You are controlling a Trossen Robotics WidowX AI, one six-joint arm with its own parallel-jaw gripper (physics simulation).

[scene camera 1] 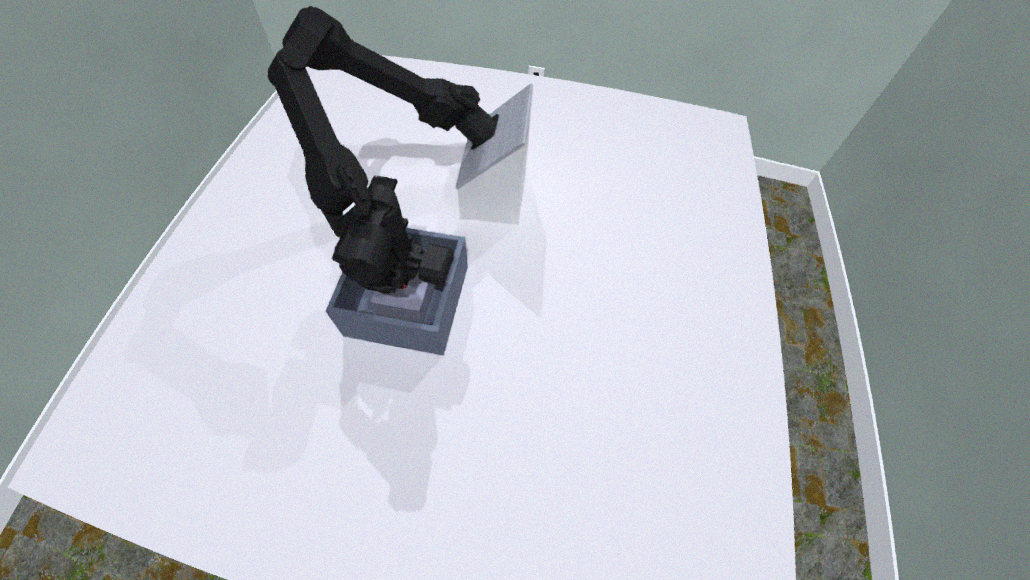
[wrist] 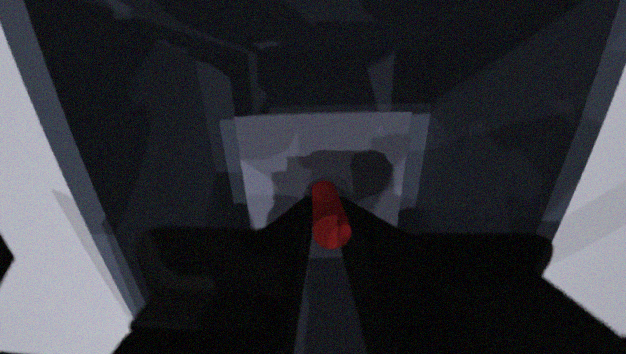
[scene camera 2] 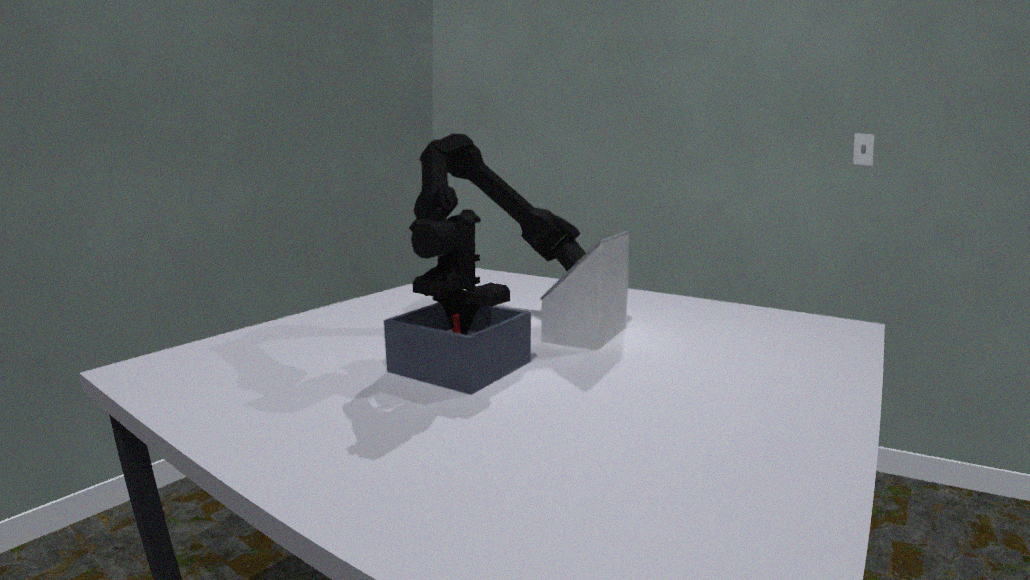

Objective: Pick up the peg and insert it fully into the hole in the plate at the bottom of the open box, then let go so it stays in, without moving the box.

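Frame: origin at the arm's base, x ahead, y left, z up, level; millimetres.
Seen in the pictures: gripper, fingertip midpoint: (wrist: pixel 323 204); arm's base, link origin: (scene camera 1: pixel 485 132) (scene camera 2: pixel 582 268).
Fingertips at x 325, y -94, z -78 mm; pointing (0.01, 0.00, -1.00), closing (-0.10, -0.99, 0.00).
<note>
Offsets run from my fingertips to a thing's top centre. Level surfaces: height alone.
My gripper (scene camera 2: pixel 465 325) (wrist: pixel 323 204) is shut on the red peg {dx +6, dy -1, dz +40 mm} (scene camera 1: pixel 404 286) (scene camera 2: pixel 456 323) (wrist: pixel 331 231), with its fingers down inside the open box. The peg stands near upright between the fingertips, its round near end facing the wrist camera. The blue-grey box {dx +4, dy -1, dz +37 mm} (scene camera 1: pixel 392 337) (scene camera 2: pixel 432 356) (wrist: pixel 54 115) stands on the table. The pale plate {dx +4, dy -1, dz +0 mm} (scene camera 1: pixel 403 304) (wrist: pixel 325 125) lies at the box's bottom, below the fingers. The peg's lower end is over the plate in the wrist view. The fingers and peg hide most of the hole area; I cannot tell whether the tip is in the hole.
The box walls surround the gripper closely on all sides. A slanted grey stand (scene camera 1: pixel 497 147) (scene camera 2: pixel 591 302) carries the arm's base behind the box. The white table {dz -61 mm} (scene camera 1: pixel 612 324) (scene camera 2: pixel 648 446) bears both. Shadows darken the box's inside and part of the plate.
</note>
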